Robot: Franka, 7 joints.
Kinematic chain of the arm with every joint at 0, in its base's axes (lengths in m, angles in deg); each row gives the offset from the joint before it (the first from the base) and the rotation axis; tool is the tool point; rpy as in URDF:
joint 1: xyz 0 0 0.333 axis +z
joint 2: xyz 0 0 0 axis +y
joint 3: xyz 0 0 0.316 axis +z
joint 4: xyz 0.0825 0 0 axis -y
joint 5: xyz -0.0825 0 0.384 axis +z
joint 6: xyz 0 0 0 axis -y
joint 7: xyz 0.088 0 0 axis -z
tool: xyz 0 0 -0.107 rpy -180 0 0
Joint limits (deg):
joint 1: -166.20..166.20
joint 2: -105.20..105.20
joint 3: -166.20..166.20
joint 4: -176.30..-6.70
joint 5: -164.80..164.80
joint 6: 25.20..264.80
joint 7: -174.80..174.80
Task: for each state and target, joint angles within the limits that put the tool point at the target. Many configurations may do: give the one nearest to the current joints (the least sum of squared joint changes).
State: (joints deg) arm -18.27 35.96 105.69 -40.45 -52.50 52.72 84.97
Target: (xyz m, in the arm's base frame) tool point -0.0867 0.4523 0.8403
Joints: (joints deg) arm -0.16 5.55 118.71 -63.33 -46.73 65.71 84.97
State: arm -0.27 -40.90 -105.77 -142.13 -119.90 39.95 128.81
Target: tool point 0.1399 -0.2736 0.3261
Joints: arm 29.18 -40.85 -70.83 -170.83 -121.08 33.02 128.81
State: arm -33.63 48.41 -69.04 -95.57 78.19 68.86 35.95
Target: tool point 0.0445 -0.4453 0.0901
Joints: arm -35.97 61.95 -58.41 -118.82 71.51 65.87 35.95
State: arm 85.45 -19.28 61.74 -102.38 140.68 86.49 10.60
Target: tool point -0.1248 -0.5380 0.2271
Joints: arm 127.22 -40.70 118.39 -129.01 127.56 81.49 10.60
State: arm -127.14 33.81 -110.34 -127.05 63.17 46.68 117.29
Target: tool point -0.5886 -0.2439 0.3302
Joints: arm -110.52 58.80 -78.74 -90.67 80.04 64.81 117.29
